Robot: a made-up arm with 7 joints.
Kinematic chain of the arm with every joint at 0, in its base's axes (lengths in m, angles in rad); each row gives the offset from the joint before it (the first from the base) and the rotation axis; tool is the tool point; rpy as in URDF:
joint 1: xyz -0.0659 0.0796 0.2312 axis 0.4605 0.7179 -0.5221
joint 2: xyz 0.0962 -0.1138 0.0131 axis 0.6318 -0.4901 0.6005
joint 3: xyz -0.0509 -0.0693 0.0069 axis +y
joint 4: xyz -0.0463 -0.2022 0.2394 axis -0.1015 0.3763 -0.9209
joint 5: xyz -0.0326 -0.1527 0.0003 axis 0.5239 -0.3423 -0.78
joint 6: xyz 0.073 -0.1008 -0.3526 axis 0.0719 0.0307 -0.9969
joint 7: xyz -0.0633 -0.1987 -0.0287 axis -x
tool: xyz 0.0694 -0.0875 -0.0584 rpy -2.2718 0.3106 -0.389
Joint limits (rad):
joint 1: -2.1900..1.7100
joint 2: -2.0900..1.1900
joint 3: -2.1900..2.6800
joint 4: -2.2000..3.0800
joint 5: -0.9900..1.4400
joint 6: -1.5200..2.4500
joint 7: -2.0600..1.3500
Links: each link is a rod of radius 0.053 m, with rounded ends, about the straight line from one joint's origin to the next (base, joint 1, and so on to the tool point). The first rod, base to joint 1, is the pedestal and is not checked.
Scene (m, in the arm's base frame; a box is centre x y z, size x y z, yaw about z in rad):
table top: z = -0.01
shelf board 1: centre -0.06 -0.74 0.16 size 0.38 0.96 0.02 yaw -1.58
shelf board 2: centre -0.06 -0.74 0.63 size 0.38 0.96 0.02 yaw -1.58
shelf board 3: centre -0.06 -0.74 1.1 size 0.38 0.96 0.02 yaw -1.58
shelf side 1: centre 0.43 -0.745 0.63 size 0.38 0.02 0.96 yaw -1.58
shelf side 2: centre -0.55 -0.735 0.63 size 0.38 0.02 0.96 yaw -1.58
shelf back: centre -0.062 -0.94 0.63 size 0.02 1 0.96 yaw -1.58
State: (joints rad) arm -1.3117 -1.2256 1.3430 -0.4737 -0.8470 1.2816 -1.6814
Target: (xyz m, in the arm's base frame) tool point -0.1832 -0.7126 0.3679
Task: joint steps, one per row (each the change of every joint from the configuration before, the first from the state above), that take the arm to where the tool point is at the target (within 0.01 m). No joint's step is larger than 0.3 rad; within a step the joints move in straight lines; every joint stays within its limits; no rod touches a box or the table.
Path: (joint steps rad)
1: 0.0565 0.0638 -0.0584 -0.2021 0.2528 0.0860 -0.0332
2: 0.0564 0.0638 -0.0583 -0.2021 0.2528 0.0860 -0.0333
3: 0.0565 0.0638 -0.0584 -0.2021 0.2528 0.0860 -0.0332
4: 0.1272 0.0809 0.0931 0.0794 -0.2253 -0.1225 0.1086
5: 0.1272 0.0808 0.0931 0.0794 -0.2254 -0.1225 0.1086
6: 0.1271 0.0808 0.0932 0.0794 -0.2253 -0.1226 0.1085
7: 0.1272 0.0809 0.0931 0.0794 -0.2254 -0.1225 0.1086

